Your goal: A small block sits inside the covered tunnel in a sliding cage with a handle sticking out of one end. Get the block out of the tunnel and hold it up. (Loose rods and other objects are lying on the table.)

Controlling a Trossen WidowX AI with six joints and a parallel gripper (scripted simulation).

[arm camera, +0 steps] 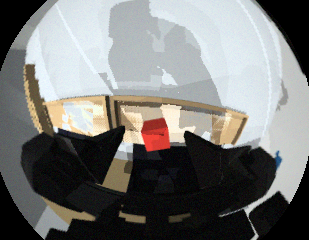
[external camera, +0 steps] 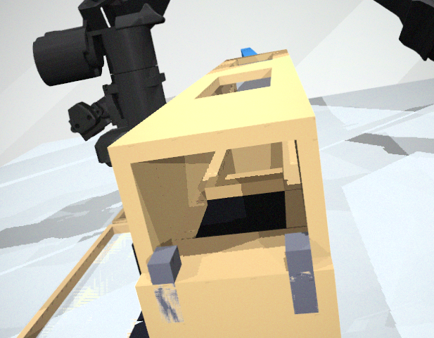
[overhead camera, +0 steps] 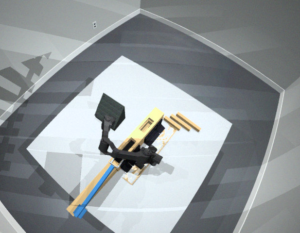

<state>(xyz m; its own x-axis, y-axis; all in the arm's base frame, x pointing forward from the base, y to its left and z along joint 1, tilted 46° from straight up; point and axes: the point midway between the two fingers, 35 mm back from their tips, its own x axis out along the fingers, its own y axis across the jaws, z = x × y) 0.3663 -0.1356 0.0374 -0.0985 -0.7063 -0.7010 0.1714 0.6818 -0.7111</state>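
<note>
The thin tan frame lies 6 cm to the left of my gripper tip, 3 cm ahead of it and 2 cm below it. The rest, counted from my gripper tip: tan covered tunnel (13 cm behind, 12 cm to the right, 5 cm above); then small red block (right at my gripper tip).
</note>
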